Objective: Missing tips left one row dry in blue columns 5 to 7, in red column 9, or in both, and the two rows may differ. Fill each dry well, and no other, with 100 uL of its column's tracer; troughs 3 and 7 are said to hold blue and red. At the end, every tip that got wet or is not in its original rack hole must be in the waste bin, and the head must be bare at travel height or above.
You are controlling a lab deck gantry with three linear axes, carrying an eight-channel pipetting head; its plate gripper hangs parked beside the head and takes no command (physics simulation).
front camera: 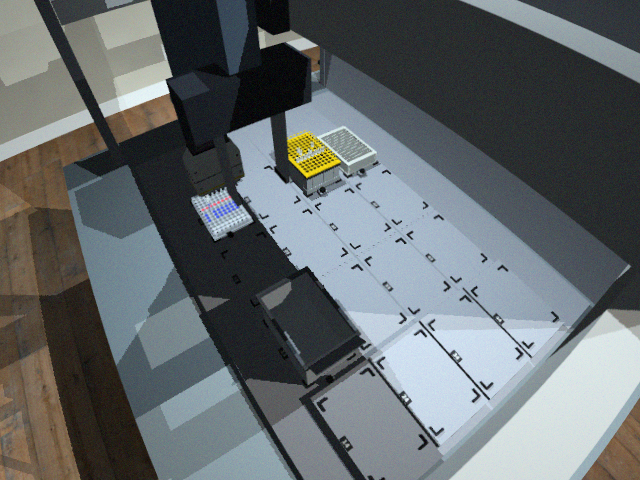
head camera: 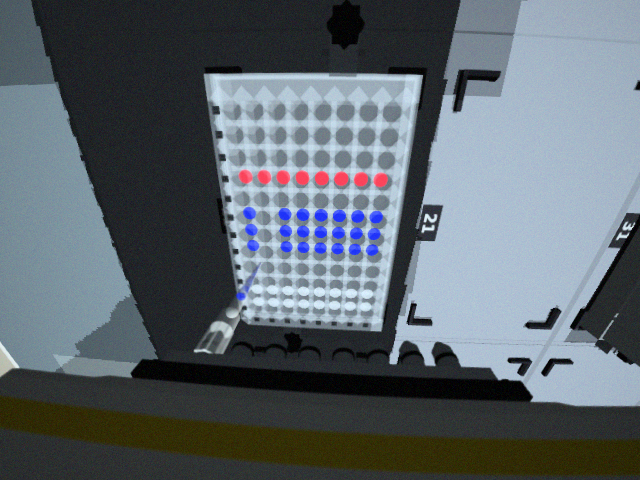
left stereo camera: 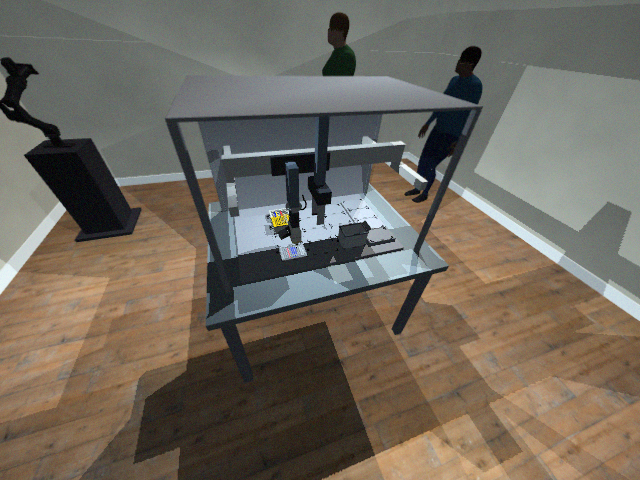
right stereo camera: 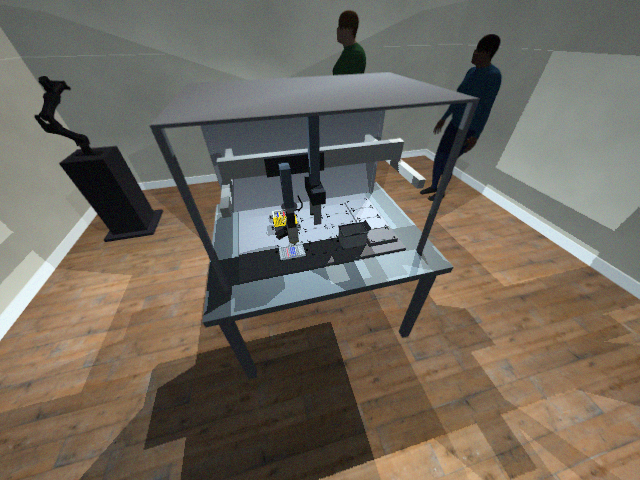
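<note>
The clear well plate (front camera: 234,226) (head camera: 315,78) (left stereo camera: 293,252) (right stereo camera: 292,251) lies on the dark front strip. In the head view, all eight wells of red column 9 show red; blue columns 5 to 7 each have a dry well in the second row from the left. The pipetting head (front camera: 212,167) (head camera: 310,421) is low beside the plate's end, one tip (head camera: 219,330) on its leftmost channel with blue inside; the other channels look bare. The tip's end appears over the plate near column 4. My parked plate gripper (front camera: 258,189) is open and empty, its two fingers apart.
The yellow tip rack (front camera: 321,166) (left stereo camera: 279,219) and pale trough block (front camera: 372,156) stand behind the plate. Several loose-looking clear tips (front camera: 308,151) stand up in the rack. The dark waste bin (front camera: 356,338) (left stereo camera: 353,236) (right stereo camera: 353,236) stands further along the front strip.
</note>
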